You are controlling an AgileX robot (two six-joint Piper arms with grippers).
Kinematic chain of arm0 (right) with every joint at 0, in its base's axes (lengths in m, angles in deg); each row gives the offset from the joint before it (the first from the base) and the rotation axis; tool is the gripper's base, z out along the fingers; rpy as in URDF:
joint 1: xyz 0 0 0.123 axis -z
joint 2: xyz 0 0 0 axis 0.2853 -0.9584 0
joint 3: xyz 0.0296 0.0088 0.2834 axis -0.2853 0.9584 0
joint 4: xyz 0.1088 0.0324 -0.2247 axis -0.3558 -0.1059 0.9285
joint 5: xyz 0 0 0 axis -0.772 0.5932 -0.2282
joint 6: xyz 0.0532 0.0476 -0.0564 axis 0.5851 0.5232 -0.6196
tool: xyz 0 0 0 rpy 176.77 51.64 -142.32
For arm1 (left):
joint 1: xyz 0 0 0.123 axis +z
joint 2: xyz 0 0 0 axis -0.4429 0.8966 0
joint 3: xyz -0.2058 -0.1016 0.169 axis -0.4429 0.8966 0
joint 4: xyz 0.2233 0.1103 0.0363 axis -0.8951 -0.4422 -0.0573
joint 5: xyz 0 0 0 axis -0.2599 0.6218 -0.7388
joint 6: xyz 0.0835 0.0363 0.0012 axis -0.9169 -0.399 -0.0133
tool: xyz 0 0 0 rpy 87.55 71.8 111.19
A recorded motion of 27 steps. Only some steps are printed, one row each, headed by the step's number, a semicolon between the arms.
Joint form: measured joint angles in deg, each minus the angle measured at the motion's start. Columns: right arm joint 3, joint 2, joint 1, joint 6, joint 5, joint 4; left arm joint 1, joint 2, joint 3, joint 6, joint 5, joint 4.
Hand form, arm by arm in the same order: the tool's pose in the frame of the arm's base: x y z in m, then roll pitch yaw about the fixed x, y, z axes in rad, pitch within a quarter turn. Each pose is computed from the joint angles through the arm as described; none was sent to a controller.
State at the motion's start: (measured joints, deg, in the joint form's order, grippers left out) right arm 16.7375 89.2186 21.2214 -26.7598 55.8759 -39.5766; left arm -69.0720 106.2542 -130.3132 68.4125 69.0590 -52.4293
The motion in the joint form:
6: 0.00 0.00 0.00 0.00 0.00 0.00; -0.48 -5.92 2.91 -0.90 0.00 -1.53
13: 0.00 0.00 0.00 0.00 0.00 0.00; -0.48 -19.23 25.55 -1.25 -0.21 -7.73
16: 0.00 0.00 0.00 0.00 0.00 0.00; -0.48 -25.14 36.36 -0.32 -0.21 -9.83
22: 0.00 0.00 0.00 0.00 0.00 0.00; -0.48 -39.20 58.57 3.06 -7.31 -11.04
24: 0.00 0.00 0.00 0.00 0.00 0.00; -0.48 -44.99 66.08 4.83 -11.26 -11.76
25: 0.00 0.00 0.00 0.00 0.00 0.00; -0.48 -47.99 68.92 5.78 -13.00 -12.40
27: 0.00 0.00 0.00 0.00 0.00 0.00; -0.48 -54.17 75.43 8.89 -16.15 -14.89
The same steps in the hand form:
6: 0.0516 -0.0031 0.1693 -2.8614 1.2321 -2.9147; 0.3557 -0.3218 0.4031 3.0349 0.8313 2.3826
13: 0.0516 -0.0031 0.1693 -2.8614 1.2321 -2.9147; 0.3324 -0.2871 0.4020 2.9019 0.6682 2.3337
16: 0.0516 -0.0031 0.1693 -2.8614 1.2321 -2.9147; 0.3177 -0.2691 0.3933 2.8755 0.5851 2.3427
22: 0.0516 -0.0031 0.1693 -2.8614 1.2321 -2.9147; 0.2775 -0.2302 0.3830 2.8810 0.5770 2.3661
24: 0.0516 -0.0031 0.1693 -2.8614 1.2321 -2.9147; 0.2604 -0.2138 0.3830 2.8827 0.6209 2.3743
25: 0.0516 -0.0031 0.1693 -2.8614 1.2321 -2.9147; 0.2515 -0.2049 0.3873 2.8792 0.6569 2.3776
27: 0.0516 -0.0031 0.1693 -2.8614 1.2321 -2.9147; 0.2335 -0.1847 0.3904 2.8638 0.7179 2.3958

